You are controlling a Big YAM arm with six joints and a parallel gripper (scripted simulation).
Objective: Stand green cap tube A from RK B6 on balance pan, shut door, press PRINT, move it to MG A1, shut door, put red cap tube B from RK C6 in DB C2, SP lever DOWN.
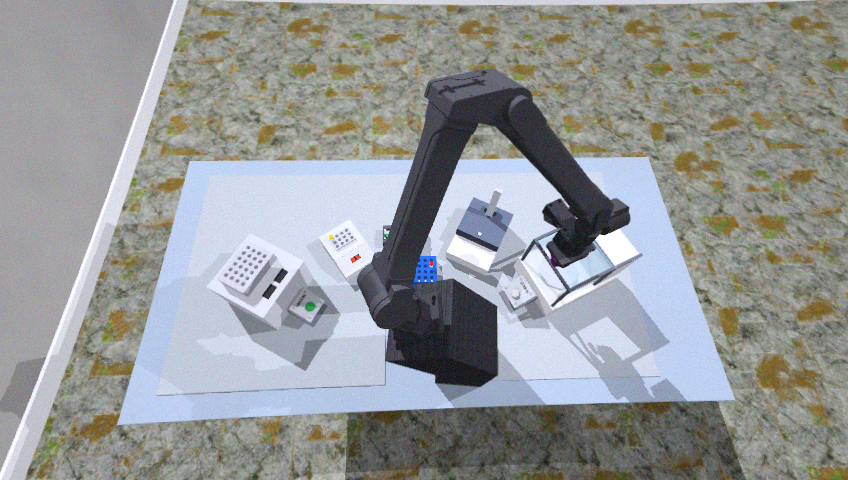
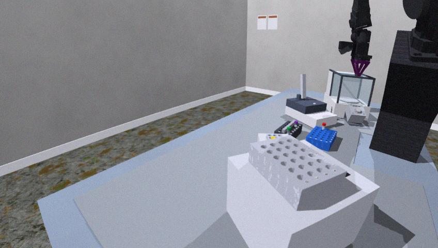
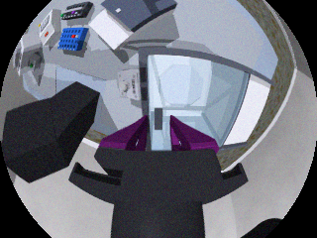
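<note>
The balance door lies 30 mm to the right of my hand, 10 mm below it and 10 mm ahead of it. Round my hand: white print key (150 mm below, 80 mm to the left, 40 mm behind); SP lever (230 mm ahead, 130 mm to the left, 80 mm below); round pan (140 mm below, 50 mm to the right, 20 mm ahead).
</note>
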